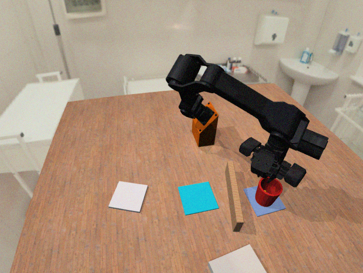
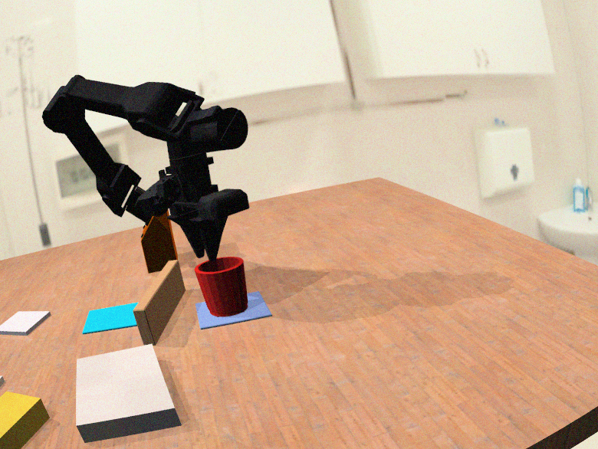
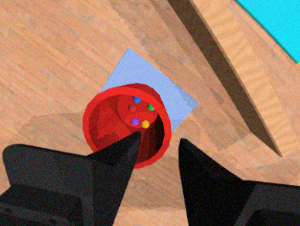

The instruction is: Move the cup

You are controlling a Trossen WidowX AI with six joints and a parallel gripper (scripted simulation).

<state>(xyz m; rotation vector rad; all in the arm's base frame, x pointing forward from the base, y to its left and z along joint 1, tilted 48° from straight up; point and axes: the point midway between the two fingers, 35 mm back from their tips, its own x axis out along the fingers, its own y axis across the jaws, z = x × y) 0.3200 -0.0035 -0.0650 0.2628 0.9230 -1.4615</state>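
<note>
Right now my gripper tip is 3 cm short of the red cup, 1 cm to the right of it and 4 cm above it. Also, from my gripper tip: white box 23 cm ahead, 18 cm to the right, 7 cm below; then wooden bar 2 cm behind, 9 cm to the right, 6 cm below; then cyan pad 6 cm behind, 19 cm to the right, 9 cm below.
</note>
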